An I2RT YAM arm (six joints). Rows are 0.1 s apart.
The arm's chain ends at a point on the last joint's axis. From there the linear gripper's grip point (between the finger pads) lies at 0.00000 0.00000 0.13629 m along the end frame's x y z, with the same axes.
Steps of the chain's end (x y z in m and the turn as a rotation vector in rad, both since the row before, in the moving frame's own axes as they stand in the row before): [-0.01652 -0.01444 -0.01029 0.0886 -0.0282 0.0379]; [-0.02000 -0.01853 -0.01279 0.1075 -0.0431 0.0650]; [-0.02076 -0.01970 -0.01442 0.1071 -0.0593 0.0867]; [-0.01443 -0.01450 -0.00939 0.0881 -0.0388 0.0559]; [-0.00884 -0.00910 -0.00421 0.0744 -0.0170 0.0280]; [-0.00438 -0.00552 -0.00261 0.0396 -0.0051 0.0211]
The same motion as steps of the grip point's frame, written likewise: [-0.02013 -0.02657 -0.01088 0.0886 -0.0282 0.0379]; [-0.02538 -0.03333 -0.01370 0.1075 -0.0431 0.0650]; [-0.02818 -0.03459 -0.01544 0.1071 -0.0593 0.0867]; [-0.01937 -0.02663 -0.01002 0.0881 -0.0388 0.0559]; [-0.01101 -0.01926 -0.00461 0.0744 -0.0170 0.0280]; [-0.00502 -0.01092 -0.00272 0.0396 -0.0051 0.0211]
